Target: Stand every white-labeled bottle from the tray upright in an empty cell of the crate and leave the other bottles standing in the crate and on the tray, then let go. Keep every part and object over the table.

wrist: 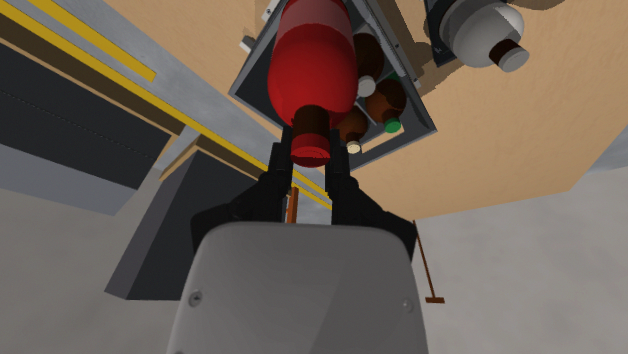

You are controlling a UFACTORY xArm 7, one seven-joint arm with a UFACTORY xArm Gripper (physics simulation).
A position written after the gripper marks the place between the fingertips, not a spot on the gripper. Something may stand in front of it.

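Note:
A red-labeled bottle [312, 81] and a brown bottle [354, 126] can be seen in the robot's scene, along with the gripper [310, 140].

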